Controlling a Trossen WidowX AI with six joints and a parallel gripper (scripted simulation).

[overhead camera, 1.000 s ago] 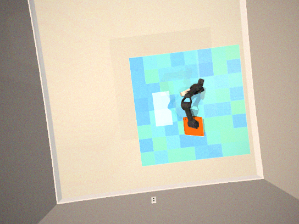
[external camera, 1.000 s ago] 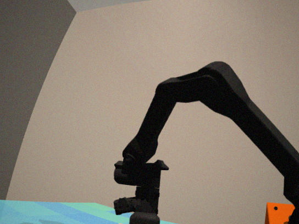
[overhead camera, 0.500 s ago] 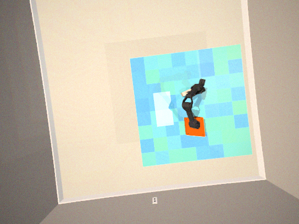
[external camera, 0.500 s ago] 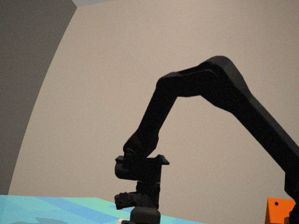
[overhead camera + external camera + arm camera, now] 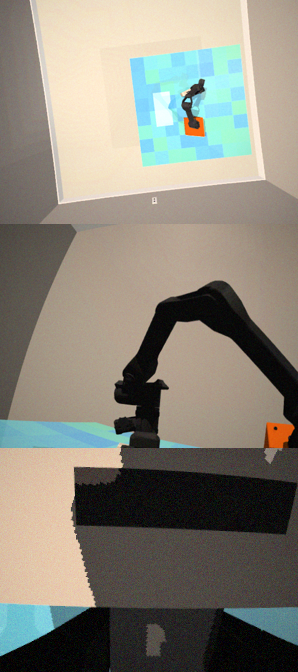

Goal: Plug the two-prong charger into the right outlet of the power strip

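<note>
My gripper tip is now 20 mm short of the dark grey charger, 10 mm to the right of it and 10 mm below it.
</note>
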